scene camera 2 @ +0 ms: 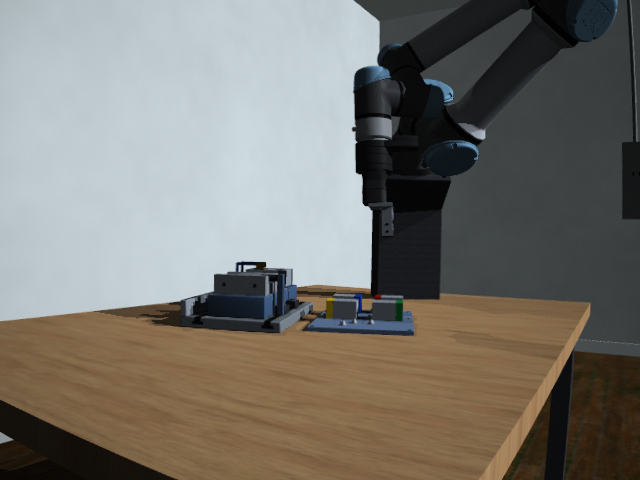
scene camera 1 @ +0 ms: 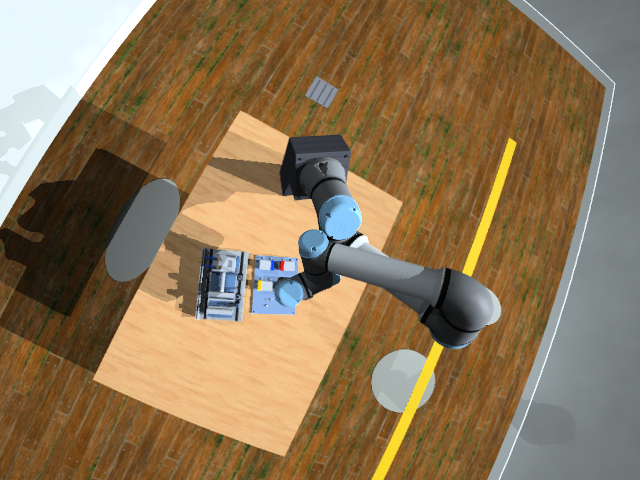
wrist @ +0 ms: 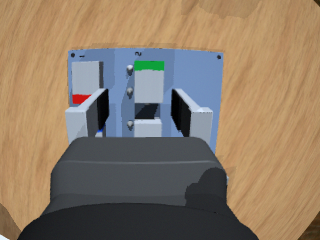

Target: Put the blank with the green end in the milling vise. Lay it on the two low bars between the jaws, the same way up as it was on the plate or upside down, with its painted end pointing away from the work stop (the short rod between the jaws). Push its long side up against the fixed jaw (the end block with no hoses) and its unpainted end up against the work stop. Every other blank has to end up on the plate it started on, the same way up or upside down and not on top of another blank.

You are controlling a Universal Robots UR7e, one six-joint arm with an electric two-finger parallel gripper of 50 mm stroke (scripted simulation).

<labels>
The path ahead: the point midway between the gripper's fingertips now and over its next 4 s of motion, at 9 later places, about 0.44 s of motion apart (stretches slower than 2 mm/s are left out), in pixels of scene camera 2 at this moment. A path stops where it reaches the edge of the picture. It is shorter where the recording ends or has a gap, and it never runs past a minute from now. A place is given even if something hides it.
My gripper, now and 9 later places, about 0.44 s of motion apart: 387,236; 390,255; 389,269; 389,270; 388,268; 388,266; 388,274; 388,286; 387,302; 387,306
</labels>
